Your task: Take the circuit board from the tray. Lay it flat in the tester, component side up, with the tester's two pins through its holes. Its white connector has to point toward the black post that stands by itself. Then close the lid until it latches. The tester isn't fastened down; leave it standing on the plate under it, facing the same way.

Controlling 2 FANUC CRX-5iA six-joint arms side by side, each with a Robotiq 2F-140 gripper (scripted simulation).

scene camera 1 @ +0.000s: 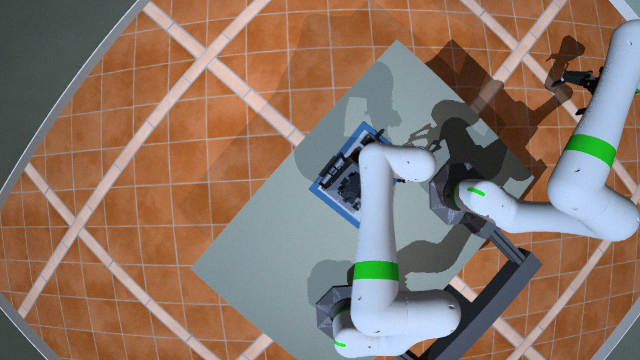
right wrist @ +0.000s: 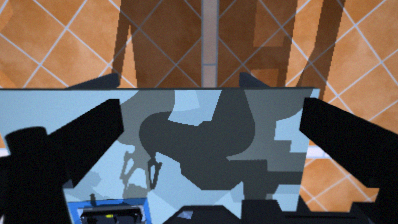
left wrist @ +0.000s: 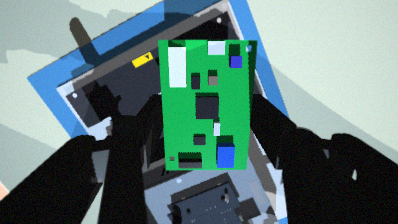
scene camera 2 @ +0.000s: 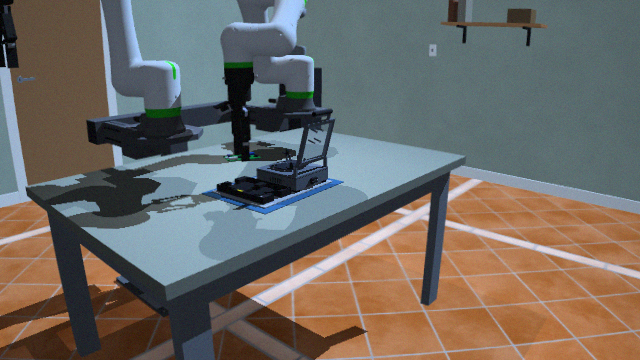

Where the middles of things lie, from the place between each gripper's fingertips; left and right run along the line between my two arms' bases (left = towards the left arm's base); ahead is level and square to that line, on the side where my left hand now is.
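The black tray [scene camera 2: 264, 193] is 5 cm ahead of my left hand [scene camera 2: 241, 158] and 12 cm below it. As for the clear lid [scene camera 2: 316, 136], I find it 17 cm ahead of that same left hand, 18 cm to the left of it and 4 cm above it, while the green circuit board [left wrist: 207, 86] is 2 cm below my left hand.
Counted from my right hand, the black tray is 620 mm to the left, 340 mm ahead and 440 mm below. The clear lid, from my right hand again, is 800 mm to the left, 460 mm ahead and 270 mm below. My right hand itself is 340 mm above the green circuit board, 610 mm to the right of it and 290 mm short of it.
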